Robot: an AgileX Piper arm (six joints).
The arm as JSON. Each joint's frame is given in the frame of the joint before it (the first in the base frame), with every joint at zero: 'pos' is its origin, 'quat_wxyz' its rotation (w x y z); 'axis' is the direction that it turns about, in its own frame. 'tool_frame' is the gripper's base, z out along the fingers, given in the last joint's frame.
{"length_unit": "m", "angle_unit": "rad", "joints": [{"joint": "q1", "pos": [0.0, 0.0, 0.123], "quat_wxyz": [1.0, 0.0, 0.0, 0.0], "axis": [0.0, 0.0, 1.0]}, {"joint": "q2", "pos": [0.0, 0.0, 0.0], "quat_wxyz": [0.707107, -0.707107, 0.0, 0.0], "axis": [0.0, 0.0, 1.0]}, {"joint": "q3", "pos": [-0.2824, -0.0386, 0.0], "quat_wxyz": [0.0, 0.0, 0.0, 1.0], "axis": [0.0, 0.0, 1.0]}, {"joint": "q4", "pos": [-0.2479, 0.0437, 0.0], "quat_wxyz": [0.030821, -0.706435, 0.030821, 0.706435], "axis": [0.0, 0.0, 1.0]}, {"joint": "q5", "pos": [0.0, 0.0, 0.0], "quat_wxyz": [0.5, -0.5, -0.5, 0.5], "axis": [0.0, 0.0, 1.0]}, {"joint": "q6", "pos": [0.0, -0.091, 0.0], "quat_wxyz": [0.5, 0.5, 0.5, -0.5], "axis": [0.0, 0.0, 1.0]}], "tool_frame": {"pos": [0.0, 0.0, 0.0], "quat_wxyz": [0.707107, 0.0, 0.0, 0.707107]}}
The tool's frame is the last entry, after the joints.
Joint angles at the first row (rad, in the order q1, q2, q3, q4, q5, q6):
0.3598, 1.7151, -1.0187, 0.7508, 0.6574, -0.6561
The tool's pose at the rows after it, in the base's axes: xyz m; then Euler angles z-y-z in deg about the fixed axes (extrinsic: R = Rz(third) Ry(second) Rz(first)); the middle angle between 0 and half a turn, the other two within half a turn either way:
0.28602 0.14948 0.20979 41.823 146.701 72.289
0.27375 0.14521 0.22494 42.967 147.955 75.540
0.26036 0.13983 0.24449 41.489 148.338 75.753
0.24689 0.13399 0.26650 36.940 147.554 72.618
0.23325 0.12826 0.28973 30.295 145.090 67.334
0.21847 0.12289 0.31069 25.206 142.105 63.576
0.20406 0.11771 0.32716 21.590 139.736 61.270
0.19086 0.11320 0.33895 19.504 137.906 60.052
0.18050 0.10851 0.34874 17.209 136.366 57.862
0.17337 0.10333 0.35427 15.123 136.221 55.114
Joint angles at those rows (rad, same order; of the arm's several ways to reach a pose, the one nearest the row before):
0.3598, 1.6659, -1.0187, 0.6849, 0.7489, -0.6224
0.3598, 1.6089, -1.0187, 0.6299, 0.8288, -0.5867
0.3598, 1.5353, -1.0179, 0.5863, 0.8922, -0.5558
0.3598, 1.4523, -1.0179, 0.5555, 0.9301, -0.5344
0.3598, 1.3638, -1.0179, 0.5417, 0.9408, -0.5283
0.3598, 1.2803, -1.0178, 0.5398, 0.9518, -0.5283
0.3598, 1.2090, -1.0179, 0.5364, 0.9682, -0.5283
0.3598, 1.1499, -1.0150, 0.5362, 0.9854, -0.5249
0.3598, 1.1005, -1.0150, 0.5228, 0.9907, -0.5086
0.3599, 1.0651, -1.0150, 0.4855, 0.9967, -0.4757

